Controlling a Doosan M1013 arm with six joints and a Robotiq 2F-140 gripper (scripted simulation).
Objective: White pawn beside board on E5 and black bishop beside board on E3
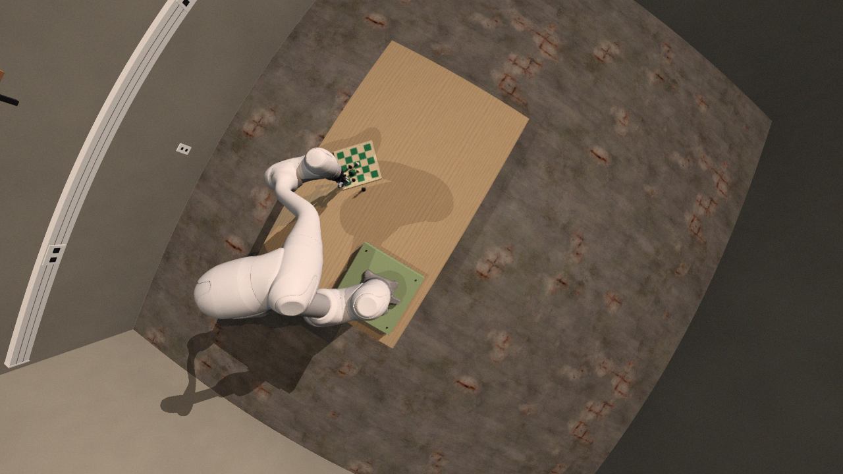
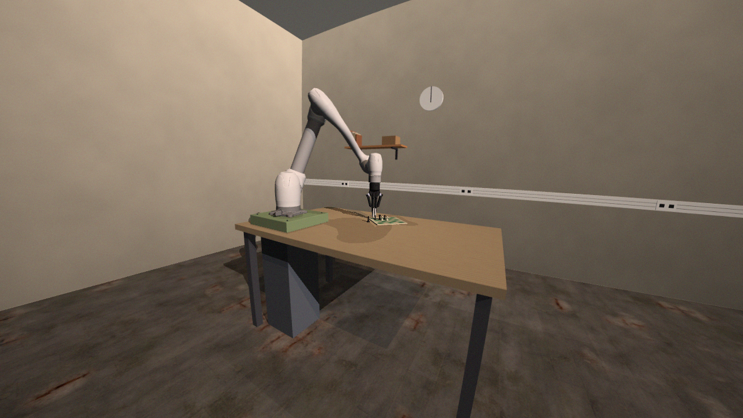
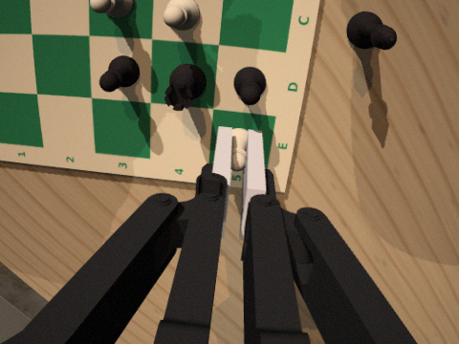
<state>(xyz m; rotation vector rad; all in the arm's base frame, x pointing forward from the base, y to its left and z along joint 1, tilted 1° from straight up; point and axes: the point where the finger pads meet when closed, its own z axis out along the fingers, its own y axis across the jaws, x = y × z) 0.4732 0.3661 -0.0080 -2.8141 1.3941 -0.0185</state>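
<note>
The chessboard is 10 cm ahead of my hand, 5 cm below it and 2 cm to the right of it.
</note>
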